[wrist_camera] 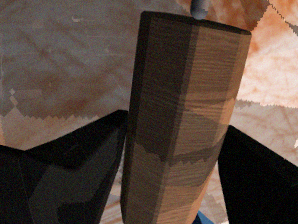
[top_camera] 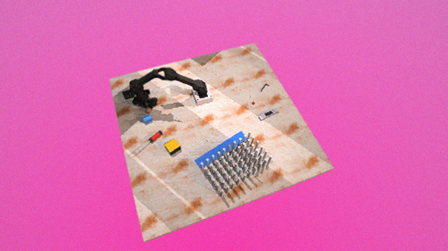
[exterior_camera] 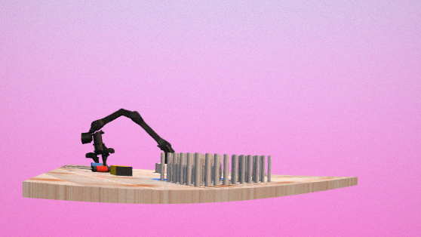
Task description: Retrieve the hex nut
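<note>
Right now the blue block is 10 cm ahead of my gripper tip, 3 cm to the right of it and 1 cm above it. From my gripper tip the other things lie so: yellow block 36 cm ahead, 10 cm to the left, 1 cm above; then brown-handled tool 9 cm behind, 5 cm to the left; then blue taped strip 46 cm ahead, 43 cm to the left, 1 cm below.
</note>
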